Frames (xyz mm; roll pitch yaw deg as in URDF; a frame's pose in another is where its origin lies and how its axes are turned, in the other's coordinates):
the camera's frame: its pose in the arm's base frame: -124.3 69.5 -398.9 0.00 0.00 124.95
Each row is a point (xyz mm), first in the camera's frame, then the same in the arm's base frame.
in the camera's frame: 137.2 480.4 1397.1
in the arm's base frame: -596.7 -93.2 998.2
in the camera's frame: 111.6 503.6 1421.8
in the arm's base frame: -601.0 -127.5 1022.9
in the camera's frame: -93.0 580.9 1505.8
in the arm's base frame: -547.2 -339.5 1106.9
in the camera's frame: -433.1 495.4 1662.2
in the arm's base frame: -282.2 -569.3 1263.3
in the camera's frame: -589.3 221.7 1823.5
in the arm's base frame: 31.6 -540.5 1424.6
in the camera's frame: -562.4 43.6 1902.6
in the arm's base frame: 162.1 -416.4 1503.7
